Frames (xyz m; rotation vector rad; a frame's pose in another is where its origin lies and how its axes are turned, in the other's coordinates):
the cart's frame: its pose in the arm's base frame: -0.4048 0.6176 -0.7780 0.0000 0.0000 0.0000
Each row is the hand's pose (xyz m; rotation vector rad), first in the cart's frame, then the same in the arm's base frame.
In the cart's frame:
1: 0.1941 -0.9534 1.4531 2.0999 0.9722 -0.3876
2: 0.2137 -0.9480 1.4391 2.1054 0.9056 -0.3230
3: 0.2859 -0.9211 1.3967 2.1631 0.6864 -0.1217
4: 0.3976 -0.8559 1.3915 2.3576 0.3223 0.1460
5: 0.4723 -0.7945 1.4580 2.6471 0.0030 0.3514
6: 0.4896 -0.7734 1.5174 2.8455 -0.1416 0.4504
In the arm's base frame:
1: -0.2107 -0.3358 0.6751 2.0999 0.9722 -0.3876
2: -0.1911 -0.3304 0.6611 2.1054 0.9056 -0.3230
3: -0.1189 -0.3035 0.6187 2.1631 0.6864 -0.1217
4: -0.0072 -0.2383 0.6135 2.3576 0.3223 0.1460
5: 0.0675 -0.1769 0.6800 2.6471 0.0030 0.3514
6: 0.0848 -0.1558 0.7394 2.8455 -0.1416 0.4504

